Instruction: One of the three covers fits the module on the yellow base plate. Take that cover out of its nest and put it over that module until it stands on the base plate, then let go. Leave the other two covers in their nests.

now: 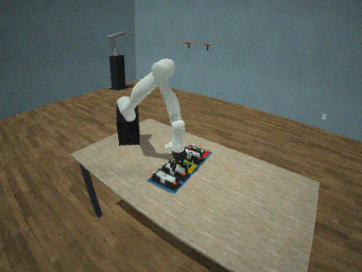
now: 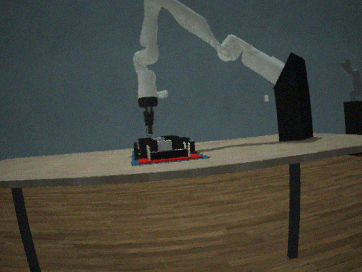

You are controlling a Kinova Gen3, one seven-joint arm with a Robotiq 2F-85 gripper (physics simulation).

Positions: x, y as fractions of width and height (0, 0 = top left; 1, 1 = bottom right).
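Observation:
There is a blue board (image 2: 0.50, 0.54) (image 1: 0.50, 0.66) here, and I can see it in both of those images.

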